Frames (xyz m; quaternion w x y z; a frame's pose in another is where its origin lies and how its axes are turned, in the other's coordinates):
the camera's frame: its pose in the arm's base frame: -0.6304 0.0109 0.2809 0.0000 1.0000 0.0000 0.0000
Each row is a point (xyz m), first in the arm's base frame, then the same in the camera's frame.
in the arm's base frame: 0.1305 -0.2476 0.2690
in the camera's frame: 0.7609 0.2585 0.0119
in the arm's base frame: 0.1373 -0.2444 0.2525
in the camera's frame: 0.7677 0.2553 0.0284
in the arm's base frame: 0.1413 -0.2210 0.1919
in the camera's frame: 0.7717 0.2319 0.0890
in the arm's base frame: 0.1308 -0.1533 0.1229
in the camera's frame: 0.7612 0.1642 0.1580
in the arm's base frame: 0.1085 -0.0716 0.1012
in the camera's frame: 0.7389 0.0825 0.1797
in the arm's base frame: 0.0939 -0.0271 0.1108
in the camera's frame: 0.7243 0.0380 0.1701
